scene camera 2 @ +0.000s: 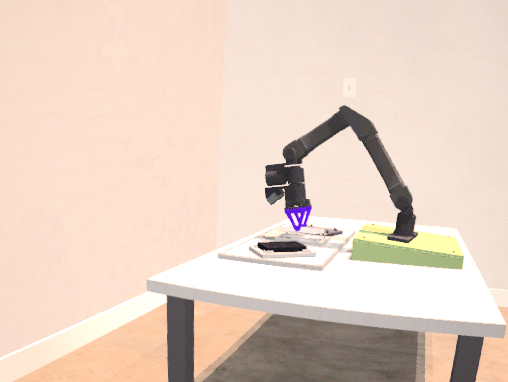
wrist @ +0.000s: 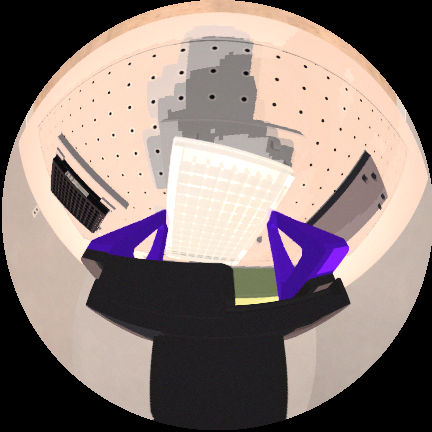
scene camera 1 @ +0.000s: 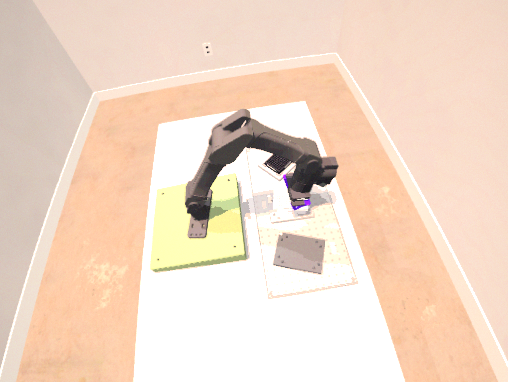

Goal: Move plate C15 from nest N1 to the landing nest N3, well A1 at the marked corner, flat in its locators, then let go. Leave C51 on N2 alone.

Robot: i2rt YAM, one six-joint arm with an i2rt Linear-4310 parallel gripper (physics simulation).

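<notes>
My gripper [scene camera 1: 298, 199] [scene camera 2: 298, 227] [wrist: 217, 214] has its purple fingers shut on the long sides of clear plate C15 [wrist: 220, 195], low over the pale middle nest [scene camera 1: 281, 218] [wrist: 287, 128]. The wrist view shows the plate between both fingertips, with the nest's edge beyond its far end. Pale colours hide whether plate and nest touch; well A1 and the marked corner cannot be made out. Black plate C51 [scene camera 1: 278, 163] [scene camera 2: 281, 246] [wrist: 77, 195] sits on its white nest [scene camera 1: 270, 170] [scene camera 2: 285, 254], apart from the gripper. The dark grey nest [scene camera 1: 299, 252] [scene camera 2: 334, 232] [wrist: 350, 192] bears no plate.
The nests stand on a perforated board [scene camera 1: 345, 270] [wrist: 320, 87] on the white table [scene camera 1: 200, 320] [scene camera 2: 350, 290]. The arm's base stands on a yellow-green block [scene camera 1: 170, 230] [scene camera 2: 405, 255] beside the board. The arm's shadow falls across the board.
</notes>
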